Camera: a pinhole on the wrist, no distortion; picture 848 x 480 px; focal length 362.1 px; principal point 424.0 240.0 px. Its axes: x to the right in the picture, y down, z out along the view. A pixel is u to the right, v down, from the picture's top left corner.
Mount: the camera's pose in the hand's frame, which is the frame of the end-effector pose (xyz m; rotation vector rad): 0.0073 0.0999 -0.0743 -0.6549 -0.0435 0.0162
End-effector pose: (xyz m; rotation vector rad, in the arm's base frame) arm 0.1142 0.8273 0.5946 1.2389 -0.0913 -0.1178
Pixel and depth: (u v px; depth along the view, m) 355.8 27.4 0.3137
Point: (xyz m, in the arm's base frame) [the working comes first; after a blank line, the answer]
In the camera's frame: -0.0591 -0.1842 0.3137

0.0169 0.6160 0.8216
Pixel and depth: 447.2 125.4 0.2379
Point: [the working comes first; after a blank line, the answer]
In the camera's frame: 0.0152 -0.0753 0.2379

0.1119 0.7347 0.8220
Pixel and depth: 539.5 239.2 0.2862
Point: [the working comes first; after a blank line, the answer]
In the camera's frame: 0.0913 -0.0006 0.2862

0.1890 0.7579 0.9069
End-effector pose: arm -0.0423 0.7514 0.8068 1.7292 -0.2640 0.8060
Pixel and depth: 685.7 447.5 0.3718
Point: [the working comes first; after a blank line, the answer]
In the camera's frame: 0.2687 0.2131 0.3718

-0.0943 0.5559 1.3442
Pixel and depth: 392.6 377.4 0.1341
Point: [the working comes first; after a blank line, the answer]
In the camera's frame: -0.0116 0.0509 0.1341

-0.1735 0.6771 0.9694
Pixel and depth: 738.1 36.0 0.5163
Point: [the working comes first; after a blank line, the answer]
In the camera's frame: 0.4479 -0.2909 0.5163

0.3663 0.3008 1.1719
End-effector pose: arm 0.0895 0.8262 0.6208 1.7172 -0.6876 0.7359
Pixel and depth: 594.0 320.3 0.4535
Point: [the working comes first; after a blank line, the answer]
In the camera's frame: 0.2129 0.1006 0.4535

-0.1017 0.4755 1.0039
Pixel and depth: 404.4 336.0 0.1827
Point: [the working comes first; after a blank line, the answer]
In the camera's frame: -0.0099 0.0484 0.1827

-0.1007 0.7281 0.7552
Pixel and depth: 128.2 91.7 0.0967
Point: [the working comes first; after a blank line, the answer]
In the camera's frame: -0.0790 -0.0396 0.0967

-0.0506 0.7796 0.6337
